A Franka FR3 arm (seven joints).
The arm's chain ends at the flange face. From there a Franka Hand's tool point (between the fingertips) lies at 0.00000 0.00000 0.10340 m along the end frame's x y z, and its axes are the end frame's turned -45 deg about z.
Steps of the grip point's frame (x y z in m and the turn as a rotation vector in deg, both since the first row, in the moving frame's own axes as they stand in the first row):
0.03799 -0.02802 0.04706 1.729 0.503 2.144
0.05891 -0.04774 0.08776 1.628 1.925 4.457
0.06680 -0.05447 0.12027 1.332 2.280 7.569
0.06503 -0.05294 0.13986 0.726 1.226 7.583
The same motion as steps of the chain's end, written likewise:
0.00856 -0.04380 0.04711 1.578 -0.867 2.144
0.00734 -0.07090 0.08786 2.512 0.210 4.457
0.00721 -0.08124 0.12038 2.554 0.670 7.569
0.00775 -0.08098 0.13989 1.380 0.354 7.583

